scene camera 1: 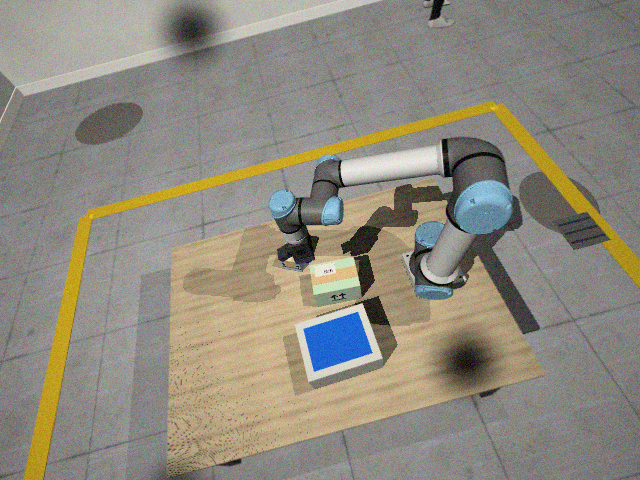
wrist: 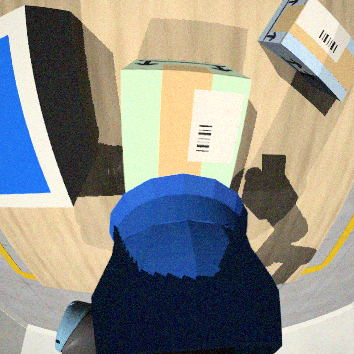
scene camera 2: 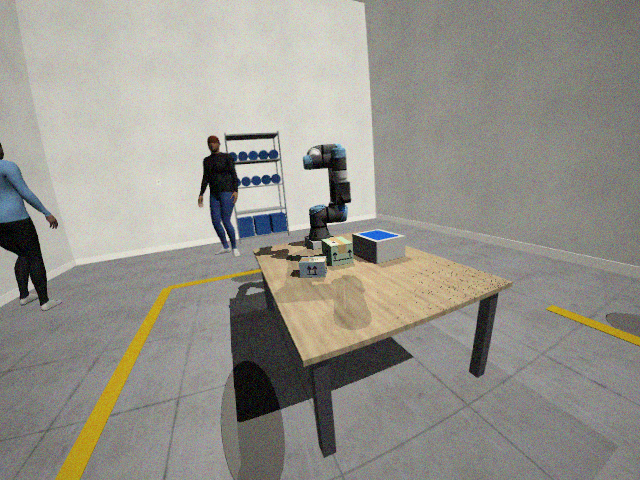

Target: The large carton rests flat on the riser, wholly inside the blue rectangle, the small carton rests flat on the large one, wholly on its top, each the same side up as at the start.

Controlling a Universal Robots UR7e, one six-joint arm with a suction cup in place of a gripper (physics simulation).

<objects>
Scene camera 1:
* large carton: 337,281, on the table
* riser: 340,345, on the table
</objects>
